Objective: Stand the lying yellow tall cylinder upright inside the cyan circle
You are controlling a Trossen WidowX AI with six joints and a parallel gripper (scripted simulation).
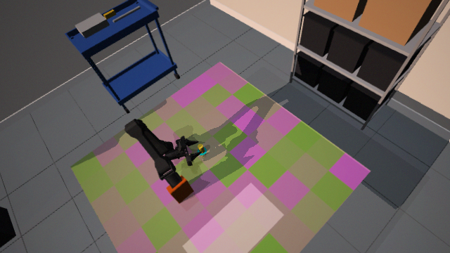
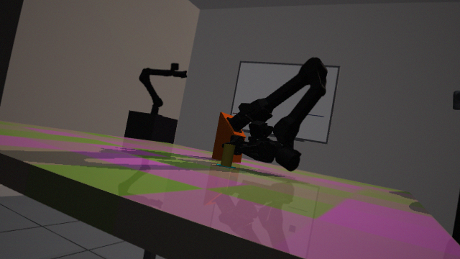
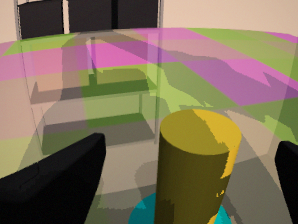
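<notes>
My gripper tip is now 2 cm above the yellow cylinder. The rest, counted from my gripper tip: cyan circle 6 cm below.
</notes>
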